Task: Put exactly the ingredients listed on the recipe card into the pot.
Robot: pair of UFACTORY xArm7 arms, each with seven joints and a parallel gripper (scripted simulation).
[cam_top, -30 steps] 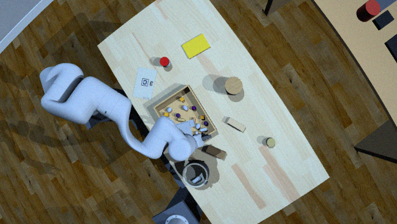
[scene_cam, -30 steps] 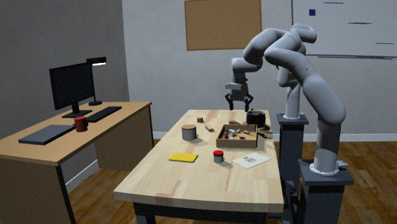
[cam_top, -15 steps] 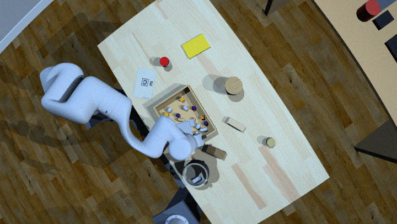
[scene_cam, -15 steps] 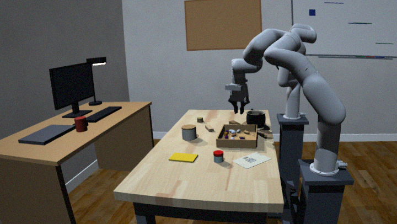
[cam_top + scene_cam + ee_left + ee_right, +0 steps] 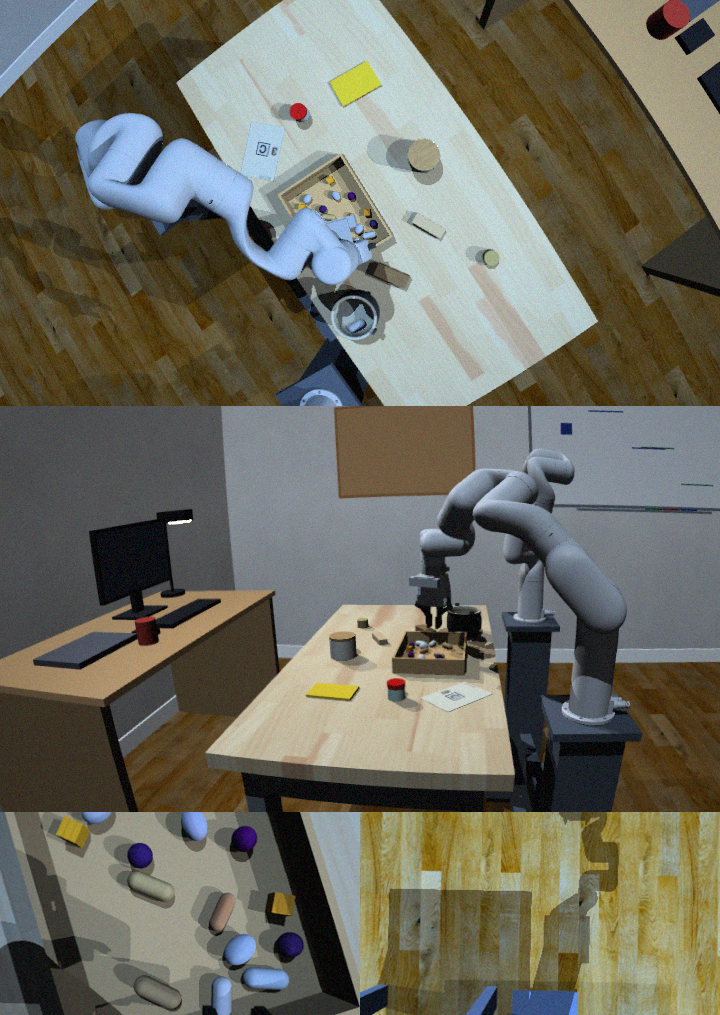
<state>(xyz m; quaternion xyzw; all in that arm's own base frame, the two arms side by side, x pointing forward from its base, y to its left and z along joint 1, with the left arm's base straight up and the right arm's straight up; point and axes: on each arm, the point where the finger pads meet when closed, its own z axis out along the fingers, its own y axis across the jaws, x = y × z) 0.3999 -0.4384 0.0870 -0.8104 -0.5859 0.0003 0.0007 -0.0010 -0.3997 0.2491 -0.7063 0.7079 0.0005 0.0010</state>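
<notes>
Right now my left hand is 100 mm to the right of the wooden crate and 70 mm above it. The rest, counted from my left hand: brown block (120 mm to the right, 70 mm below, 30 mm ahead); wood-lidded canister (280 mm ahead, 80 mm to the left, 50 mm below); recipe card (340 mm to the left, 90 mm below, 70 mm behind).
</notes>
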